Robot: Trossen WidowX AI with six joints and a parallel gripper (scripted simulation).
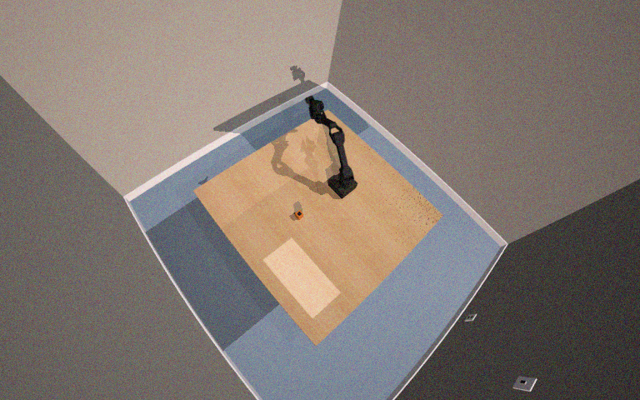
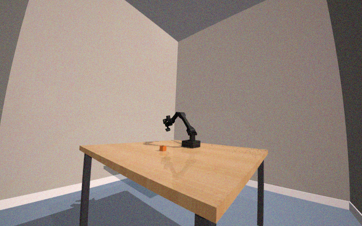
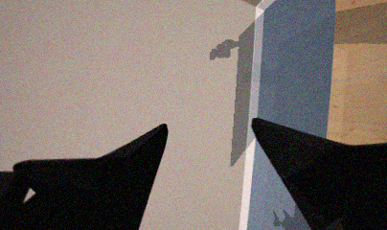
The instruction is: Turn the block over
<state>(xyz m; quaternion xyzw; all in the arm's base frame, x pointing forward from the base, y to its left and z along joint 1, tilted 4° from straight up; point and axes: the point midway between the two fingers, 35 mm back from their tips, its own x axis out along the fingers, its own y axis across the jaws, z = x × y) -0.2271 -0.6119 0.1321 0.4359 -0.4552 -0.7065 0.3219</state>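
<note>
The orange block lies 620 mm ahead of my gripper tip, 590 mm to the left of it and 180 mm below it.
</note>
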